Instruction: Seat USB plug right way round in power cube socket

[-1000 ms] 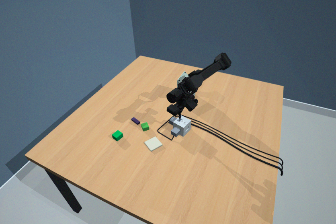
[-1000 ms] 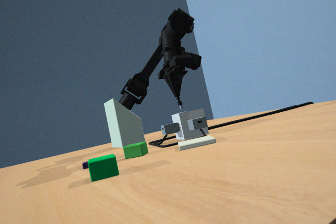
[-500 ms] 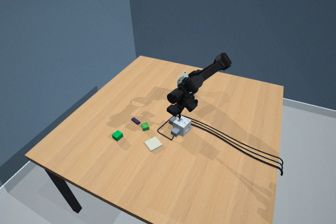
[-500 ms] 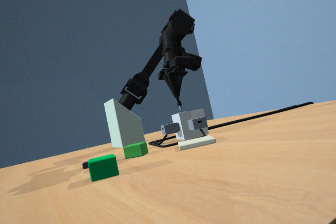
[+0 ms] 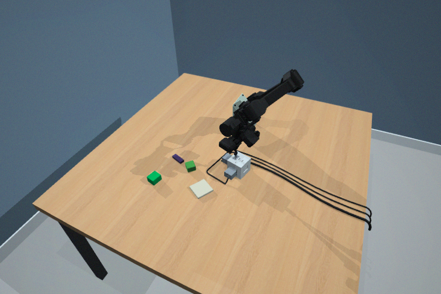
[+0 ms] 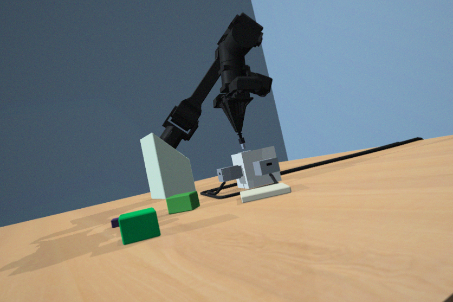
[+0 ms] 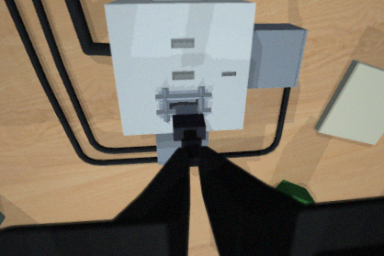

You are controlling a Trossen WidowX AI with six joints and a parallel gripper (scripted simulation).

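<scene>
Now: gripper tip 2 cm above the USB plug. From my gripper tip the other things lie so: cream tile (18 cm ahead, 7 cm to the right, 12 cm below); purple block (7 cm ahead, 27 cm to the right, 12 cm below).
</scene>
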